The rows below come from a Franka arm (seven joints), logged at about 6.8 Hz.
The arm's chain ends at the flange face. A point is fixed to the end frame.
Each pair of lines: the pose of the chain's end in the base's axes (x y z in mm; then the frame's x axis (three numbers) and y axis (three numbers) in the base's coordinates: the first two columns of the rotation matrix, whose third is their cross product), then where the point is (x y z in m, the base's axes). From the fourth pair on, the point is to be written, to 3 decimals.
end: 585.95, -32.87, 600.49, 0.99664, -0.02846, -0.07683, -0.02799, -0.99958, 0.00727
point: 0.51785 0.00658 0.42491
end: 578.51, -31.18, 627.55, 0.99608, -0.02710, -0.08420, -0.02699, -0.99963, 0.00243
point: 0.50910 0.00908 0.45267
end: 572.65, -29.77, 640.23, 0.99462, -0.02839, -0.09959, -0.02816, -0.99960, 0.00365
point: 0.50059 0.01044 0.46641
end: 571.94, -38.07, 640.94, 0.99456, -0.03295, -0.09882, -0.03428, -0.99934, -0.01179
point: 0.500 0.005 0.468
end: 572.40, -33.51, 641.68, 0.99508, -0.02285, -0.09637, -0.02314, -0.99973, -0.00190
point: 0.501 0.007 0.468
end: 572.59, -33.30, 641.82, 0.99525, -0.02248, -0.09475, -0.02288, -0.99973, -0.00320
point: 0.501 0.008 0.468
